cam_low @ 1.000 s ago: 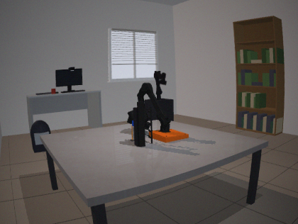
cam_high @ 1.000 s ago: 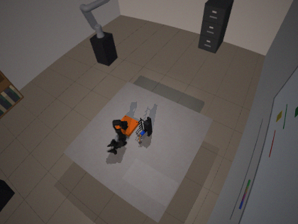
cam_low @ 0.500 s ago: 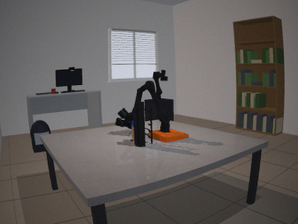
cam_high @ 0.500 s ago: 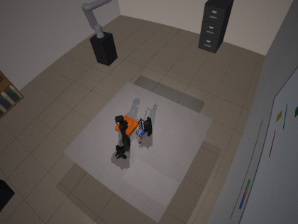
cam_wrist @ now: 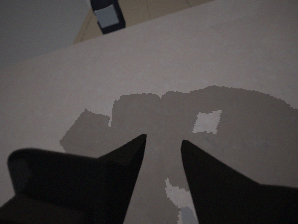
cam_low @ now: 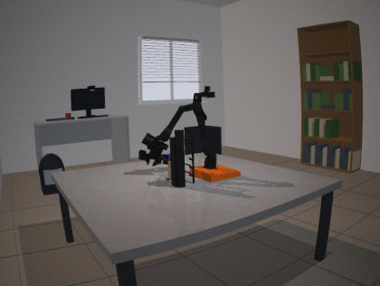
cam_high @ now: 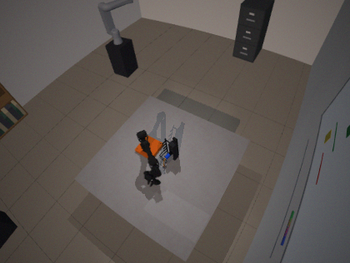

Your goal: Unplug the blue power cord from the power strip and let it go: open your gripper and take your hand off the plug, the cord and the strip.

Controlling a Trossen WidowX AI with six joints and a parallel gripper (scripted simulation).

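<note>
Now: gripper tip 32 cm to the right of the blue plug, 10 cm below it and 3 cm short of it. The rest, counted from my gripper tip: black upright block 41 cm to the left, 10 cm above, 5 cm ahead; then grey square 24 cm to the left, 4 cm below, 1 cm ahead.
</note>
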